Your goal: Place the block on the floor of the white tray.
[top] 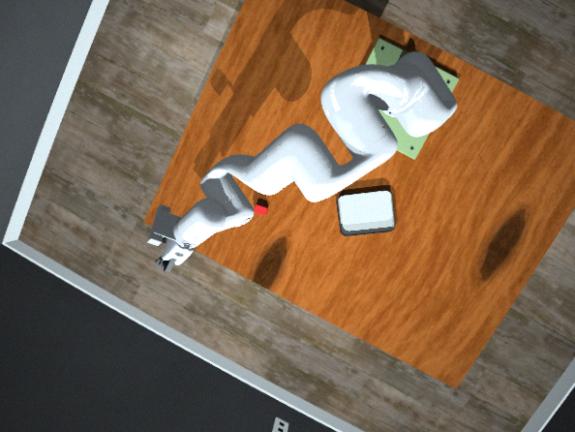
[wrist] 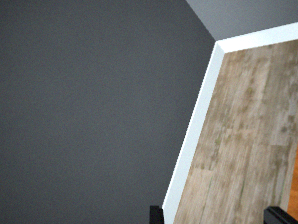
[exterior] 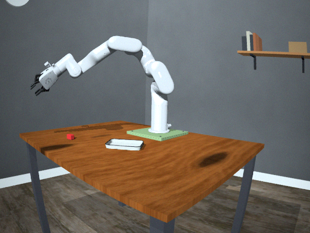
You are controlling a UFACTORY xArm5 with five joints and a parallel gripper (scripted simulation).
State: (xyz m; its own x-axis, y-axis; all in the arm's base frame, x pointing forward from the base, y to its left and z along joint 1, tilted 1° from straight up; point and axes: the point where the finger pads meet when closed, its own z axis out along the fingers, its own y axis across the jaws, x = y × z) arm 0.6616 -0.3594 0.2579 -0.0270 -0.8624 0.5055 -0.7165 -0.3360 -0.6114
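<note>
Right now the red block is 260 mm below my hand, 160 mm behind it and 150 mm to the left of it. Round my hand: white tray 440 mm to the left, 310 mm behind, 260 mm below.
</note>
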